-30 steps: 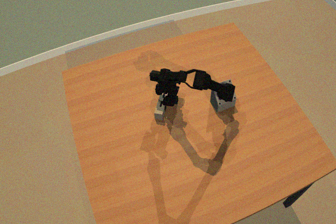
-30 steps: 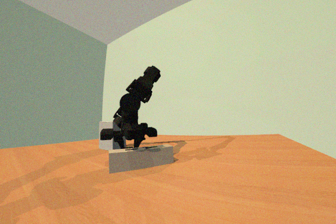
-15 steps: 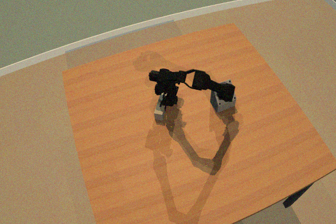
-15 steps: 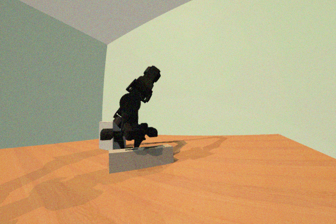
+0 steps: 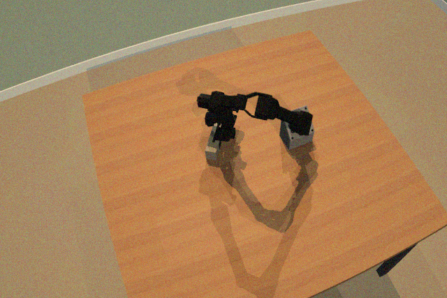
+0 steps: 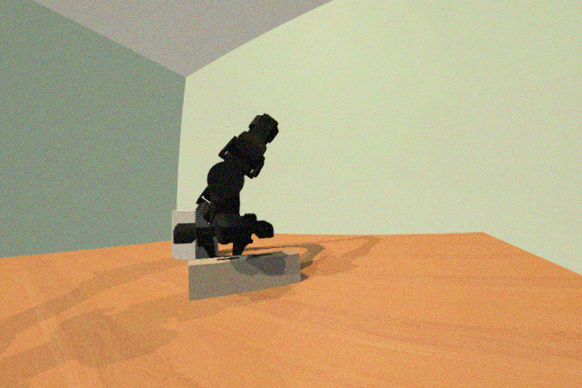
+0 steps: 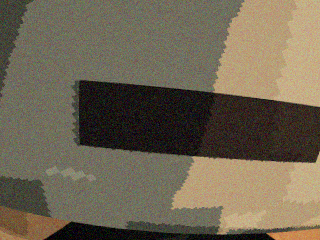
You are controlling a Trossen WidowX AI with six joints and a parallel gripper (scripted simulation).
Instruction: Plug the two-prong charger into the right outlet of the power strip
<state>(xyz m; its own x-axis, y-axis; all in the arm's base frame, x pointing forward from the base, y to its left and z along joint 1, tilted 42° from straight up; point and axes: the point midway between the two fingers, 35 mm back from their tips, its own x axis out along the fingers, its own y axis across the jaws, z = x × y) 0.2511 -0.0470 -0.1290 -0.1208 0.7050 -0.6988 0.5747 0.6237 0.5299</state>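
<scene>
My gripper tip is 10 mm to the left of the black two-prong charger, 10 mm below it and 10 mm short of it.
</scene>
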